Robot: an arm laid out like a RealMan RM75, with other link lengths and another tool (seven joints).
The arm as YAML. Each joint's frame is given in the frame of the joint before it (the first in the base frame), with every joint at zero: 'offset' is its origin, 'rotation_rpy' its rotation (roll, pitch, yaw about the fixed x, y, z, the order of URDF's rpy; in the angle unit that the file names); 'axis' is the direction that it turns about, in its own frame. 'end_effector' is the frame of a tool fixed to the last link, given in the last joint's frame.
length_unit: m
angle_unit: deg
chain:
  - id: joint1
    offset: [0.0, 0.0, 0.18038]
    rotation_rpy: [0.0, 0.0, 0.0]
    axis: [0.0, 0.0, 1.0]
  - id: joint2
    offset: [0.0, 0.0, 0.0]
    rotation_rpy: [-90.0, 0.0, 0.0]
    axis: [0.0, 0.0, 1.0]
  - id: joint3
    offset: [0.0, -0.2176, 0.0]
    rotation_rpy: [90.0, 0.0, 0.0]
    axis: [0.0, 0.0, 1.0]
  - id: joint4
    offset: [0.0, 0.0, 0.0]
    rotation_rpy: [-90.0, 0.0, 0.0]
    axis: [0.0, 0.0, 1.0]
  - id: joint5
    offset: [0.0, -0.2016, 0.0]
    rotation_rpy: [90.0, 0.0, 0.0]
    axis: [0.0, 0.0, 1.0]
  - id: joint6
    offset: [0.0, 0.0, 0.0]
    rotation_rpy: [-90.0, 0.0, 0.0]
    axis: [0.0, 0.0, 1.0]
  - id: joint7
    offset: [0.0, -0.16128, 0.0]
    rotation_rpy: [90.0, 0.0, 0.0]
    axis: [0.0, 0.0, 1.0]
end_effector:
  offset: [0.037, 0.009, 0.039]
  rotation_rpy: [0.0, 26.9, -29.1]
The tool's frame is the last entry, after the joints.
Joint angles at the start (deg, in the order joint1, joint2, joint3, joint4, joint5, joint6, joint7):
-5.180, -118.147, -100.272, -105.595, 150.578, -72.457, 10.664
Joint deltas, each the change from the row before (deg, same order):
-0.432, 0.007, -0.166, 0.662, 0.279, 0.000, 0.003
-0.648, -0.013, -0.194, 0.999, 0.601, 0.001, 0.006
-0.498, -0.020, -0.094, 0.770, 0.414, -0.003, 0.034
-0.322, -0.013, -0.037, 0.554, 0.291, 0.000, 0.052
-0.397, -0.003, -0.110, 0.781, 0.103, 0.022, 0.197
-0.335, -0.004, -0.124, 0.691, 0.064, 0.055, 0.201
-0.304, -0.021, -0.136, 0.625, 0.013, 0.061, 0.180
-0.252, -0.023, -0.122, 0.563, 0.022, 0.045, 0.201
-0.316, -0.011, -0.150, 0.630, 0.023, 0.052, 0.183
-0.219, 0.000, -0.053, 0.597, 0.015, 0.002, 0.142
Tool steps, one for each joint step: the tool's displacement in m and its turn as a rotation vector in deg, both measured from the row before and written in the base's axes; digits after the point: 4 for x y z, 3 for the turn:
-0.0018, 0.0013, -0.0006, -0.105, 0.165, 0.296
-0.0030, 0.0019, -0.0010, -0.172, 0.400, 0.469
-0.0020, 0.0013, -0.0012, -0.213, 0.278, 0.304
-0.0015, 0.0008, -0.0010, -0.193, 0.216, 0.218
-0.0018, 0.0009, -0.0016, -0.327, 0.101, 0.214
-0.0016, 0.0008, -0.0013, -0.256, 0.074, 0.173
-0.0013, 0.0008, -0.0012, -0.214, 0.002, 0.149
-0.0013, 0.0006, -0.0011, -0.218, 0.030, 0.137
-0.0013, 0.0008, -0.0011, -0.212, 0.019, 0.152
-0.0016, 0.0002, -0.0015, -0.304, 0.016, 0.228

